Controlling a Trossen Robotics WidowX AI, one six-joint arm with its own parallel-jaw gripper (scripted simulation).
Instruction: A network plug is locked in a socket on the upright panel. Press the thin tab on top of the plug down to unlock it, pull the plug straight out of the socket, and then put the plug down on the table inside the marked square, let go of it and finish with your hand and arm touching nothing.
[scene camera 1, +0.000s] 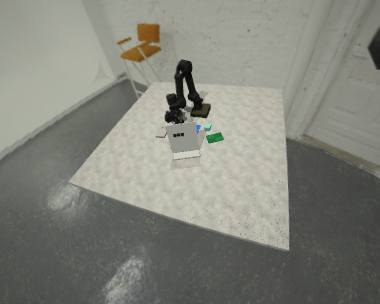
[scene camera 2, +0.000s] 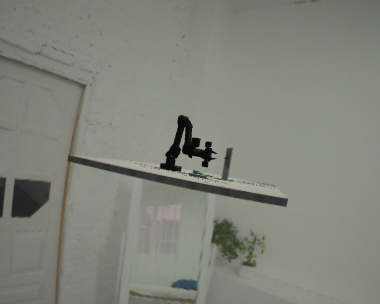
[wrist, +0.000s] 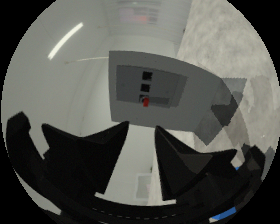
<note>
I see my gripper (wrist: 142, 126) and a grey upright panel (wrist: 179, 93).
</note>
